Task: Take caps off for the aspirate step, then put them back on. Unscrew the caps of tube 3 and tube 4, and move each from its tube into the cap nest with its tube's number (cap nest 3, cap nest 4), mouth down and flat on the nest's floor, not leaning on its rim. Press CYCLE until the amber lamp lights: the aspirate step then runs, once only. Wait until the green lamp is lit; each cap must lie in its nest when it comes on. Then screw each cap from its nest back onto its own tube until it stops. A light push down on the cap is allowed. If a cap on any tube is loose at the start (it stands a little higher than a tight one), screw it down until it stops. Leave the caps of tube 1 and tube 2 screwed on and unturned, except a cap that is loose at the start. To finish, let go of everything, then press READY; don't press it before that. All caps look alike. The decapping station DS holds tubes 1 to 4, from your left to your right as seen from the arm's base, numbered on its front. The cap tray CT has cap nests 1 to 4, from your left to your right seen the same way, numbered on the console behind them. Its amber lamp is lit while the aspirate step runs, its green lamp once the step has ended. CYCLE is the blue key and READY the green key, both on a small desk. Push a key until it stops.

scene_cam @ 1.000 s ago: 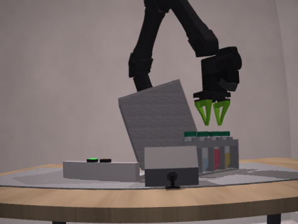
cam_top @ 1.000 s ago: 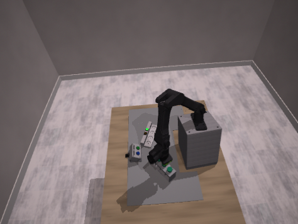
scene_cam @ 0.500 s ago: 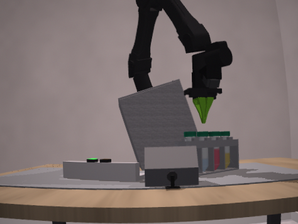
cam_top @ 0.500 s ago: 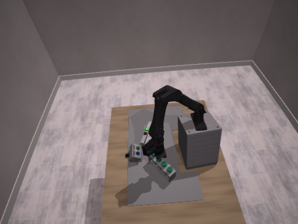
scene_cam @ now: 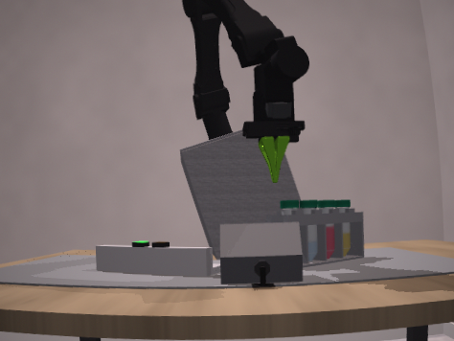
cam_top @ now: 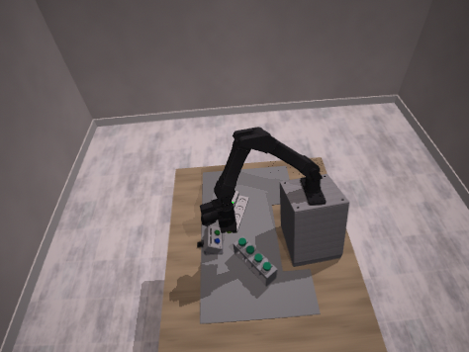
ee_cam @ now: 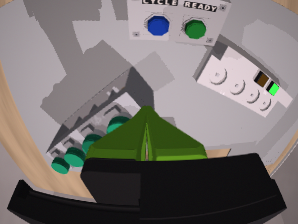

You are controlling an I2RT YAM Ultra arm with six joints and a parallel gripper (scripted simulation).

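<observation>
My gripper is now 60 mm short of the green ready key, 60 mm to the left of it and 90 mm above it. From my hand the other things lie so: blue cycle key 60 mm ahead, 10 mm to the right, 90 mm below.
</observation>
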